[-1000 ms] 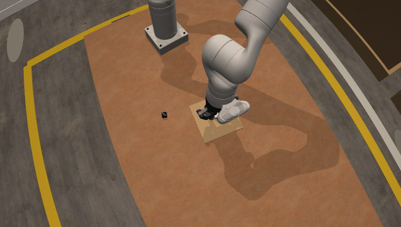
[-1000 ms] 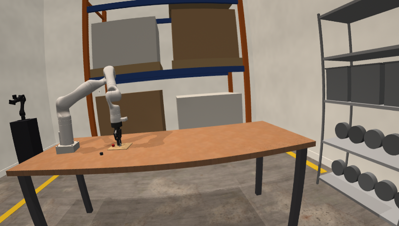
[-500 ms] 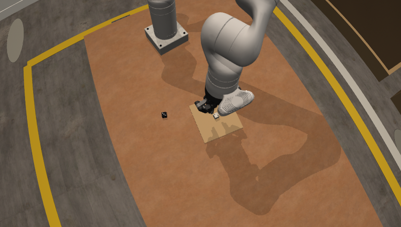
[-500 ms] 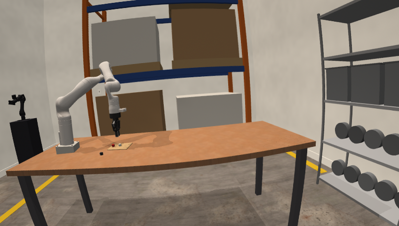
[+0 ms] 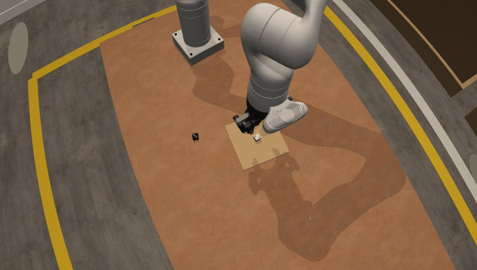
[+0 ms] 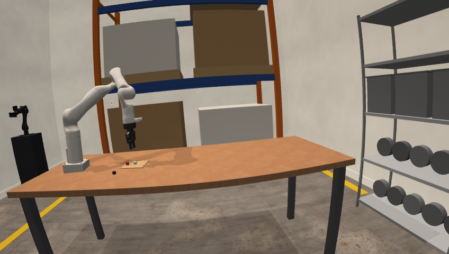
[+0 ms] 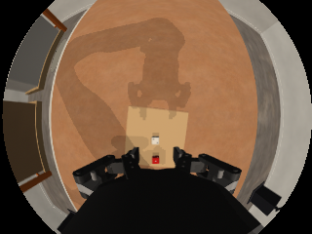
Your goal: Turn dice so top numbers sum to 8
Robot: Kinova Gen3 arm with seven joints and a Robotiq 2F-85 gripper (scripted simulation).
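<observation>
The black die lies 11 cm behind my hand, 14 cm to the right of it and 11 cm below it. From my hand the other things lie so: red die 5 cm behind, 1 cm to the left, 10 cm below; then tan mat 11 cm below; then white die 10 cm below.
</observation>
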